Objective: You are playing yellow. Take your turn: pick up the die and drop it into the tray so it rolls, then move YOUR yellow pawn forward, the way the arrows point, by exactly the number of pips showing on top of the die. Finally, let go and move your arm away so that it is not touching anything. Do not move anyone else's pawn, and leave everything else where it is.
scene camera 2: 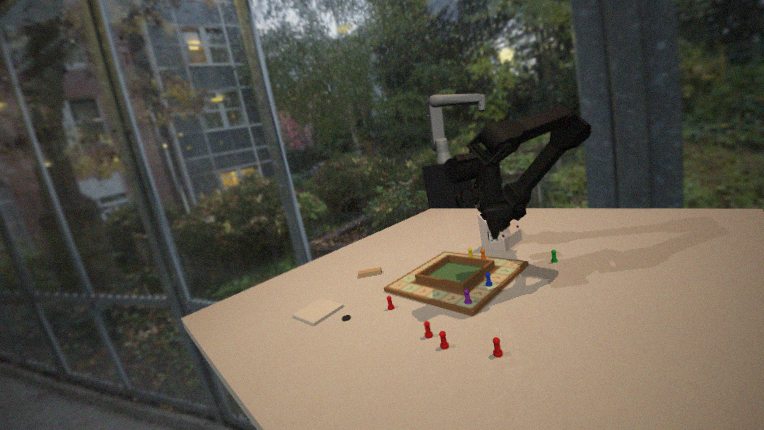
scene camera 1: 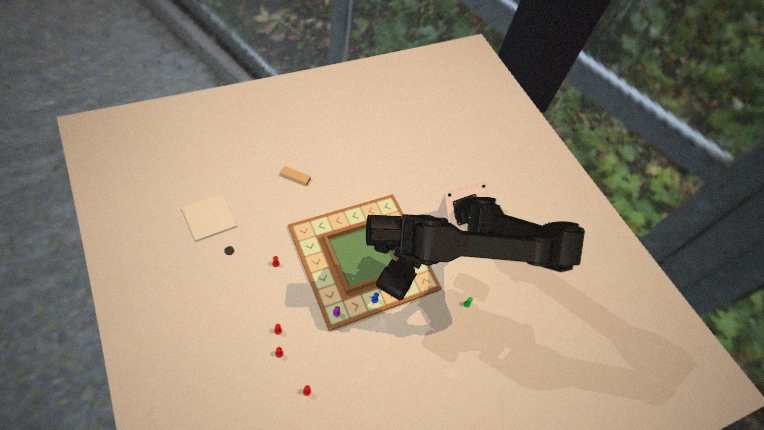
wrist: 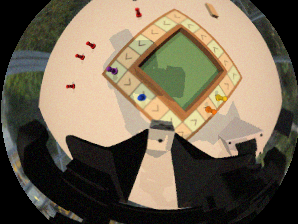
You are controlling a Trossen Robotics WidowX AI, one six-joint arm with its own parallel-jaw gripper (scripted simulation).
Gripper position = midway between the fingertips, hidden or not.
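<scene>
Gripper visible in the wrist view [160,134], in scene camera 1 [402,272] and in scene camera 2 [494,237].
</scene>
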